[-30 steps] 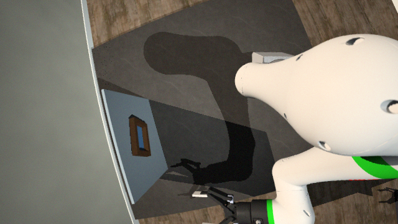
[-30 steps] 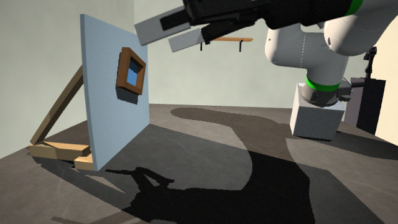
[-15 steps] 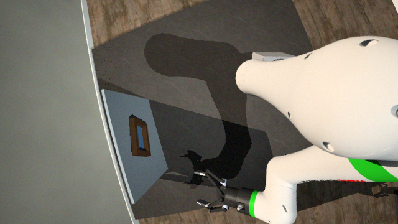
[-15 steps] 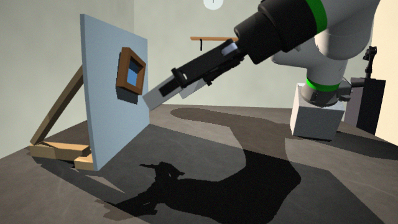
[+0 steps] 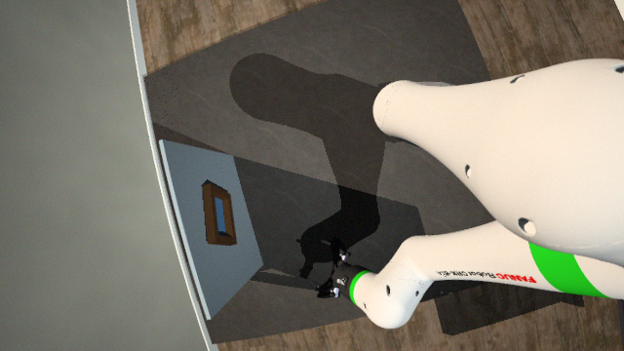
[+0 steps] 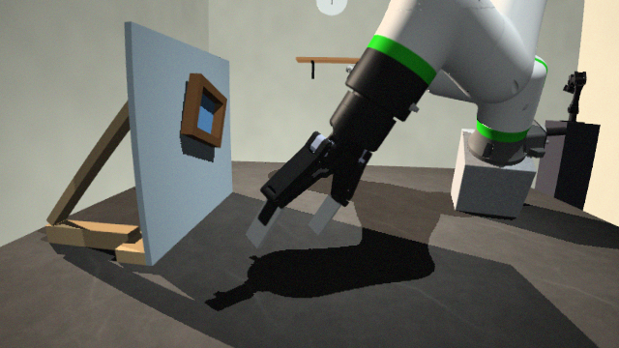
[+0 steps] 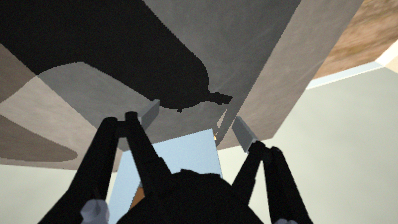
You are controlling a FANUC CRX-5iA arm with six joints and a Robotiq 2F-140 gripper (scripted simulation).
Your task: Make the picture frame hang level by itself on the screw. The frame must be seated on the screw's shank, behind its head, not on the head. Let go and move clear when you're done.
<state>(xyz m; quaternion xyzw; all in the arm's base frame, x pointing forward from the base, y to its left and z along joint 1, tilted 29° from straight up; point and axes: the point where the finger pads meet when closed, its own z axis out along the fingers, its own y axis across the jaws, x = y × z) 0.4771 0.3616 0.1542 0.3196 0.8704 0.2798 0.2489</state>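
The picture frame is 250 mm ahead of my hand, 240 mm to the right of it and 160 mm above it. The rest, counted from my hand: pale blue wall panel 270 mm ahead, 230 mm to the right, 110 mm above.
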